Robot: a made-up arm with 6 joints.
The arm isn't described. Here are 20 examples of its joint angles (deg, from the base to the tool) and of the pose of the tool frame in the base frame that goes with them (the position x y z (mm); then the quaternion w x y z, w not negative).
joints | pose
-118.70 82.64 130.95 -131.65 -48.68 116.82 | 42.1 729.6 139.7 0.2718 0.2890 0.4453 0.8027
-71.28 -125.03 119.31 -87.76 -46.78 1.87 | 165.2 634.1 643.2 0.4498 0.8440 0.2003 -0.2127
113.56 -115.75 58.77 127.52 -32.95 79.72 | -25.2 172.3 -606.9 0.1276 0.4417 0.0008 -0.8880
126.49 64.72 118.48 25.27 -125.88 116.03 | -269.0 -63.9 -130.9 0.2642 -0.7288 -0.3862 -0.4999
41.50 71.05 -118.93 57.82 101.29 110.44 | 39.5 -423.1 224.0 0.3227 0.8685 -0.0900 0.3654
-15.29 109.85 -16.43 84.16 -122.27 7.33 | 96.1 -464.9 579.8 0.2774 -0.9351 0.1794 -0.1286
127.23 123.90 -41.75 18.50 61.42 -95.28 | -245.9 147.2 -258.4 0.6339 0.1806 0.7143 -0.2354
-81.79 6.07 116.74 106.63 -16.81 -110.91 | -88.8 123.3 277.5 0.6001 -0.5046 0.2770 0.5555
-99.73 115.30 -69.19 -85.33 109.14 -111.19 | -128.5 -86.2 532.9 0.2069 -0.0218 0.9707 0.1201
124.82 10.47 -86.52 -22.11 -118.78 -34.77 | -94.3 228.1 -463.9 0.6944 -0.1061 0.6495 -0.2910
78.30 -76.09 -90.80 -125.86 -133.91 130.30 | 32.1 151.1 -78.3 0.0824 0.9421 0.2960 -0.1343
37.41 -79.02 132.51 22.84 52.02 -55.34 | 132.3 -794.3 -15.0 0.3690 -0.3377 0.6483 0.5741
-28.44 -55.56 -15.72 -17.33 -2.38 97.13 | 149.8 -369.0 374.6 0.7392 0.5799 0.2330 0.2511
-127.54 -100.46 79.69 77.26 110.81 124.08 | -40.3 329.3 421.8 0.1128 -0.0640 -0.6438 -0.7541
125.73 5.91 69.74 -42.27 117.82 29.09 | -73.7 66.5 -405.3 0.4185 -0.6463 -0.4724 0.4290
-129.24 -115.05 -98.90 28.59 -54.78 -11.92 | 253.9 467.3 -0.3 0.4873 -0.2730 -0.1526 0.8153
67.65 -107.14 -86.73 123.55 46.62 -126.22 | -275.6 -407.0 -71.5 0.3197 0.0651 0.8220 0.4668
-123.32 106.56 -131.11 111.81 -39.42 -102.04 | 308.3 467.0 251.8 0.9137 -0.2743 -0.2924 -0.0659
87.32 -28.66 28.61 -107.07 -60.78 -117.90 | -247.9 -425.7 -443.4 0.3609 -0.6971 0.3845 0.4858
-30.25 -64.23 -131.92 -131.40 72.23 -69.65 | 191.7 99.5 261.4 0.5459 0.7974 0.0554 -0.2513
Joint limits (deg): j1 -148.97..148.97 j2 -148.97..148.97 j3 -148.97..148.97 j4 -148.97..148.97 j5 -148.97..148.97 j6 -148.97..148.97
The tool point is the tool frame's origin. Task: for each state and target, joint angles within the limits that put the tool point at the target. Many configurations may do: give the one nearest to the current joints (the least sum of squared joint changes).
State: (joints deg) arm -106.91 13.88 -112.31 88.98 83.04 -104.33
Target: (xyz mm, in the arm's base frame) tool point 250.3 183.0 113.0
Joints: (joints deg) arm -124.39 -0.13 -84.40 135.12 82.44 -100.71
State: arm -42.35 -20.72 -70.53 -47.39 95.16 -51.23
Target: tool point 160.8 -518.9 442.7
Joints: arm -35.06 1.66 -60.33 -48.04 76.39 -67.22
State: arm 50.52 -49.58 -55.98 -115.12 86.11 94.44
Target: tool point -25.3 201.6 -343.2
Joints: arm 104.81 -50.82 -67.63 -118.31 94.55 105.60
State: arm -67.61 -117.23 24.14 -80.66 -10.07 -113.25
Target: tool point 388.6 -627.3 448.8
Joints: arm -21.19 -114.15 -12.32 -82.61 -2.37 -108.57
